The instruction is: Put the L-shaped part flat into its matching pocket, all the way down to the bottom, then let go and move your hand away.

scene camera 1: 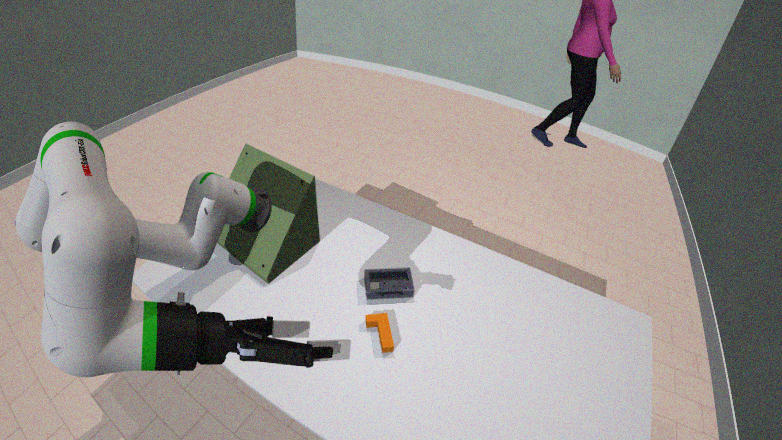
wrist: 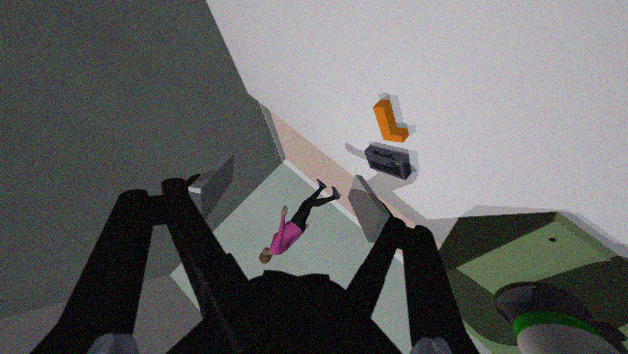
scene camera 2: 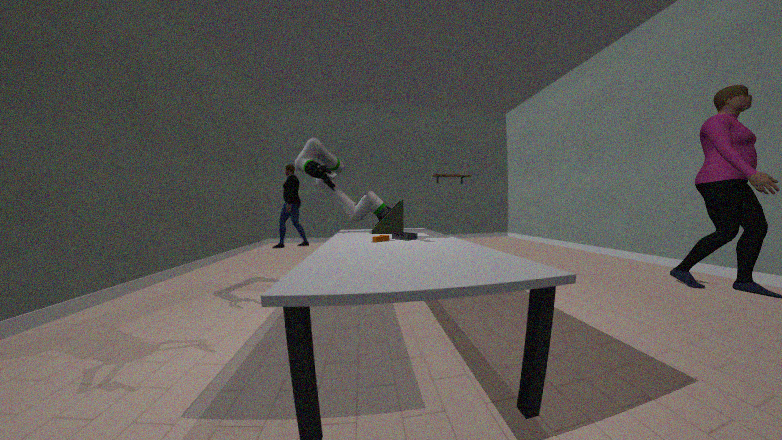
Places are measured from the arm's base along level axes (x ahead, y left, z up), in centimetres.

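Pixels of known places: gripper, fingertip midpoint: [scene camera 1: 326,338] [wrist: 295,177] [scene camera 2: 339,184]; arm's base, link origin: [scene camera 1: 254,209] [wrist: 536,307] [scene camera 2: 385,215].
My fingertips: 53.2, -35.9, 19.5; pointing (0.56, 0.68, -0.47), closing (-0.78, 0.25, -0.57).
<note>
For each thing: its middle in the pictures, then the offset to it from my fingertips, as dx, dy, dz. Level surfaces: height alone.
- orange L-shaped part, body centre: [scene camera 1: 379,333] [wrist: 391,121] [scene camera 2: 379,238] -0.5, +23.1, -32.2
- white table, surface height: dz -33.7
- dark grey pocket tray, body centre: [scene camera 1: 388,283] [wrist: 387,161] [scene camera 2: 404,235] -5.8, +40.1, -31.9
The orange L-shaped part [scene camera 1: 384,333] [scene camera 2: 380,238] [wrist: 386,120] lies flat on the white table [scene camera 1: 519,350] [scene camera 2: 415,273] [wrist: 475,75], beside and apart from the dark grey pocket tray [scene camera 1: 389,295] [scene camera 2: 405,235] [wrist: 385,169]. The tray's recess opens upward; its inner shape is too coarse to read clearly. My gripper [scene camera 1: 299,338] [scene camera 2: 332,181] [wrist: 295,177] is open, with nothing between its fingers. It is held well above the table, away from the part and the tray. In the wrist view its fingers point towards the far wall, and the part and tray show above the right finger.
A green wedge-shaped mount [scene camera 1: 300,235] [scene camera 2: 391,220] [wrist: 530,250] carries the arm's base on the table, beyond the tray. A person in pink [scene camera 1: 593,32] [scene camera 2: 727,147] [wrist: 290,235] is on the floor beside the table. A person in black [scene camera 2: 291,188] is farther back. A wall shelf [scene camera 2: 451,175] hangs behind.
</note>
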